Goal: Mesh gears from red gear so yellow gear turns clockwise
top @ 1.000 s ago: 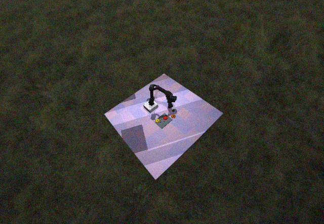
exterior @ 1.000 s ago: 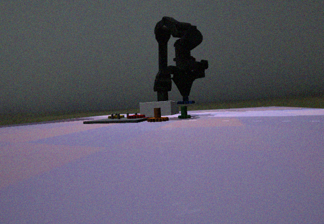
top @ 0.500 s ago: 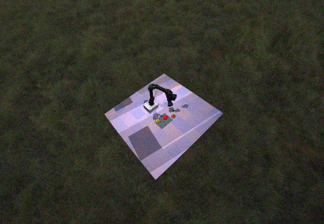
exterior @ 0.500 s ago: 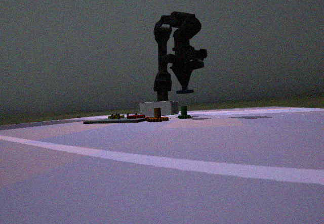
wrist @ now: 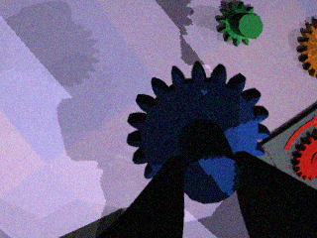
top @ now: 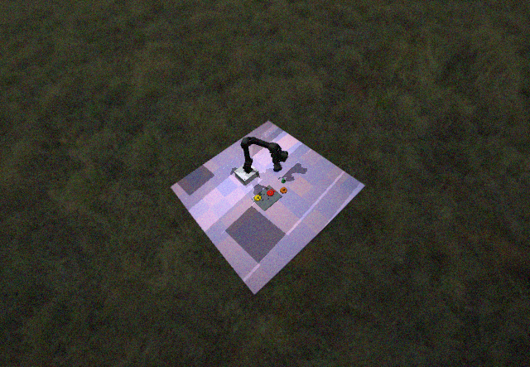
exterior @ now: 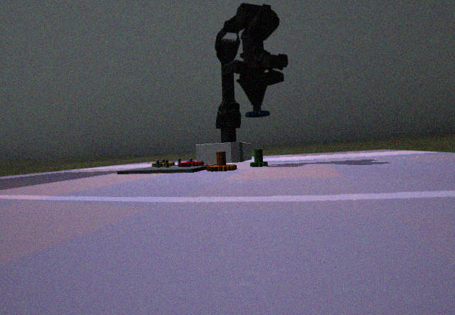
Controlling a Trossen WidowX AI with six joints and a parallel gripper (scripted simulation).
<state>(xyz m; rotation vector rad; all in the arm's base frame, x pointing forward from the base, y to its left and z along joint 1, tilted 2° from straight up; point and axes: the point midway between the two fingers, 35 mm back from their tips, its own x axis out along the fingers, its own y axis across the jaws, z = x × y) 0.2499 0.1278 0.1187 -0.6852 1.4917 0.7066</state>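
My gripper tip is now 230 mm to the left of the grey board, 150 mm above it and 60 mm short of it. The rest, counted from my gripper tip: green gear (140 mm below, 70 mm ahead); then orange gear (140 mm below, 130 mm ahead, 80 mm to the right); then blue gear (10 mm below).
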